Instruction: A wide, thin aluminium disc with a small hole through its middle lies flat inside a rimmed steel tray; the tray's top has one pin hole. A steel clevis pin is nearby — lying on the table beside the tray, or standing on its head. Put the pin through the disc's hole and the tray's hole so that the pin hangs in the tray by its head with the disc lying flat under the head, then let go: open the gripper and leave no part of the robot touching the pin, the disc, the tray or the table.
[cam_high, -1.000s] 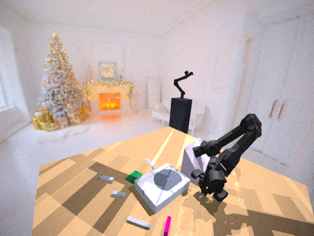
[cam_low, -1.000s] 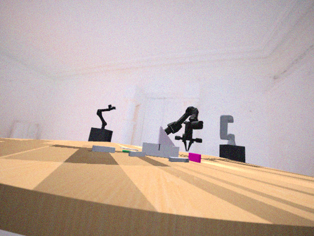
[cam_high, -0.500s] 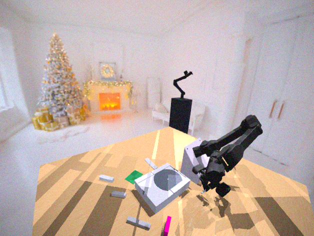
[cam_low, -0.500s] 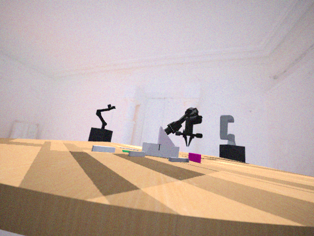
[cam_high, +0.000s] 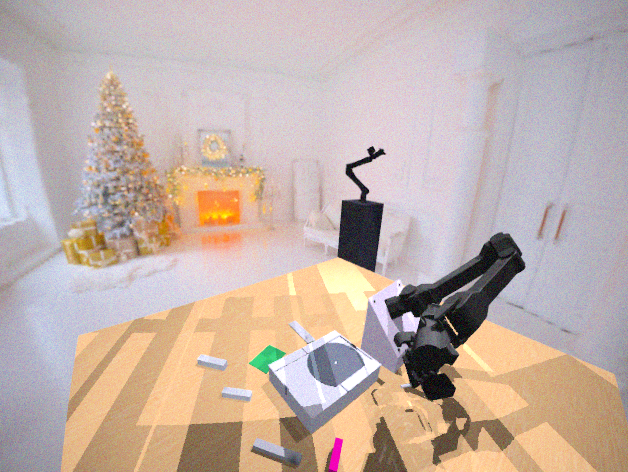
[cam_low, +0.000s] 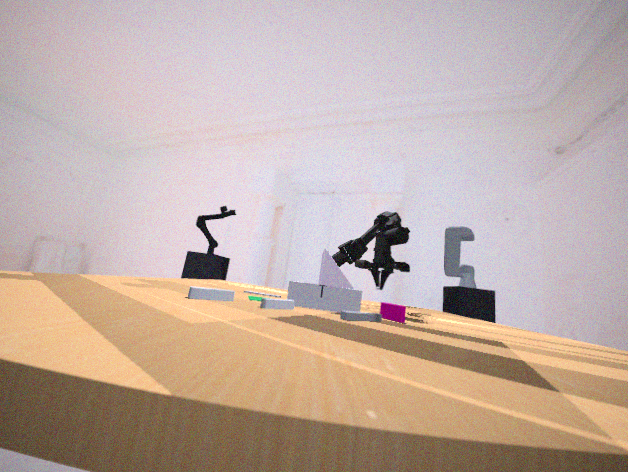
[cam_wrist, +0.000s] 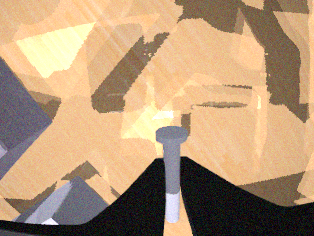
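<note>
Right now my gripper tip is 18 cm to the left of the grey aluminium disc, 10 cm short of it and 1 cm above it. The rest, counted from my gripper tip: magenta block 24 cm ahead, 5 cm below, 1 cm to the right; steel tray 19 cm to the right, 13 cm ahead, 3 cm below; steel clevis pin 1 cm ahead, 1 cm above.
</note>
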